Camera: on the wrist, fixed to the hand. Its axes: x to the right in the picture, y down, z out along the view.
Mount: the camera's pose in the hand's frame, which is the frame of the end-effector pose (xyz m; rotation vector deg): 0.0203 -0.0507 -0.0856 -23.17 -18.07 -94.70
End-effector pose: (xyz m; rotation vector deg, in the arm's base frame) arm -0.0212 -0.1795 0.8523 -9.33 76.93 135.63
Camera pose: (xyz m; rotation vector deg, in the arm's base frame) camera -0.0275 -0.2228 0.7607 -37.63 11.06 60.64
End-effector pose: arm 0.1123 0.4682 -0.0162 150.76 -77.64 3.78
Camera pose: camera 0.1690 0.4961 0.0633 145.36 54.00 -41.58
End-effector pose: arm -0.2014 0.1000 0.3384 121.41 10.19 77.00
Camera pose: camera -0.2547 0.1856 0.3507 61.59 62.43 0.82
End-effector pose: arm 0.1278 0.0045 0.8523 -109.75 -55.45 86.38
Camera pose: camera 0.2021 0.0546 0.9000 -24.25 -127.68 30.25
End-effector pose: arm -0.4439 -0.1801 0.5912 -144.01 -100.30 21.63
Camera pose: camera -0.4640 -0.1352 0.6800 17.38 165.27 -11.95
